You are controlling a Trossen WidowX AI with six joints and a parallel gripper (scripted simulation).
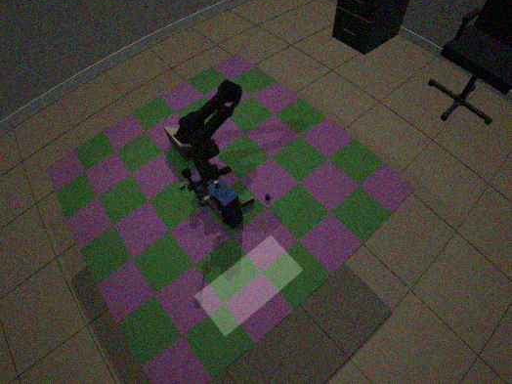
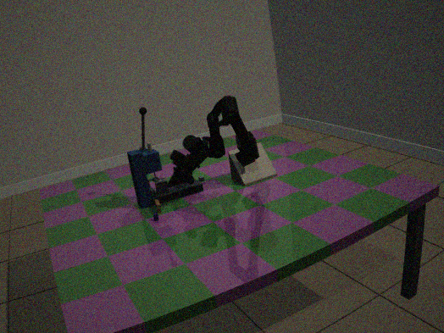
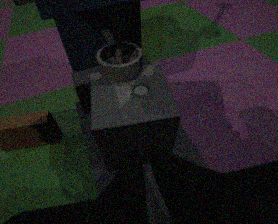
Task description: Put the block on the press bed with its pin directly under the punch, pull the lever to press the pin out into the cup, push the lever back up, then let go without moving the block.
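Now: gripper tip 3 cm short of the thin lever, 7 cm to the left of it and 22 cm below it. Also, from my gripper tip: small purple piece 13 cm ahead, 15 cm to the left, 4 cm below; then small tan piece 9 cm ahead, 8 cm to the left, 3 cm below.
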